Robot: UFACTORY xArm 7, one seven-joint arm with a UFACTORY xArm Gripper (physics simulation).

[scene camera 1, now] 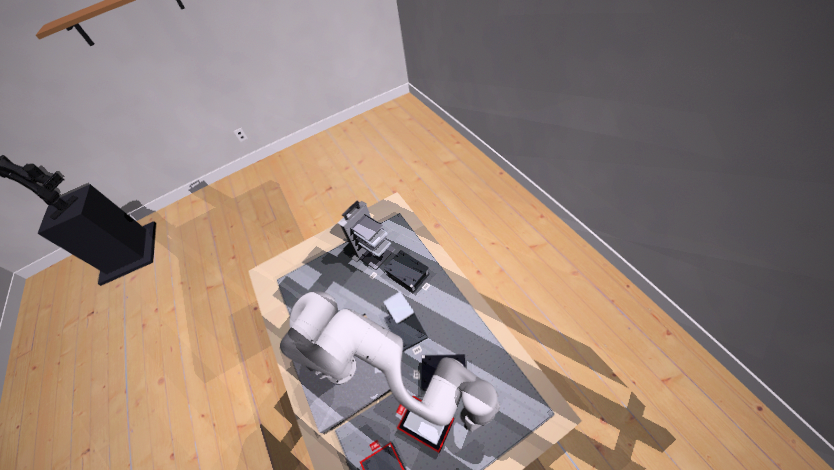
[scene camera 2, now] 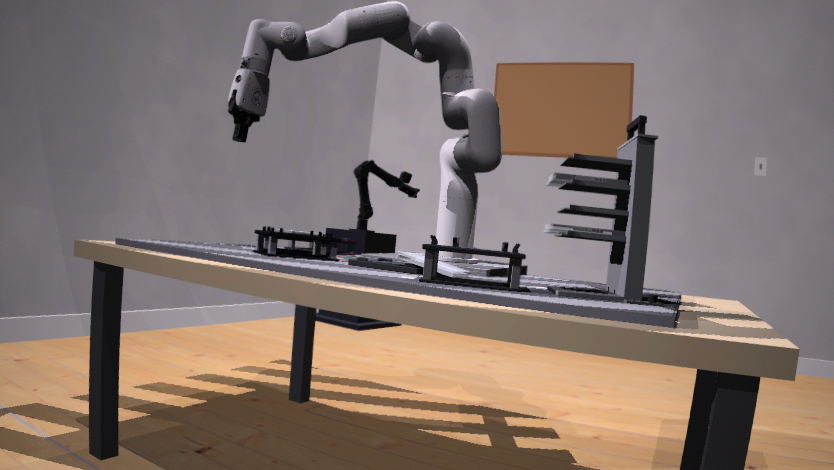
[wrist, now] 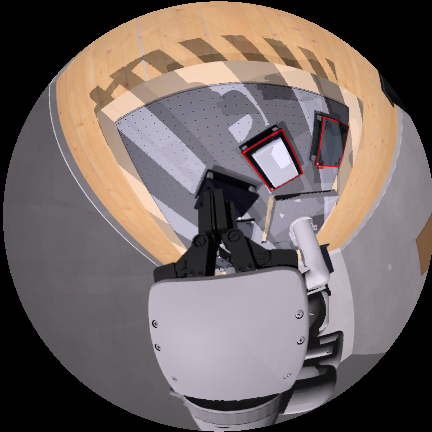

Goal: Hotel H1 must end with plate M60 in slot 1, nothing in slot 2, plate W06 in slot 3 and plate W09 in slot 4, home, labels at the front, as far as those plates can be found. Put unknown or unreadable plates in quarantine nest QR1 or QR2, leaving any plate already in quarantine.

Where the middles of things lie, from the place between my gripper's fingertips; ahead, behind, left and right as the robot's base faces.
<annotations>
I see my gripper 8 cm past the dark N6 nest (scene camera 1: pixel 410 330), 43 cm to the right of it and 25 cm above it.
</annotations>
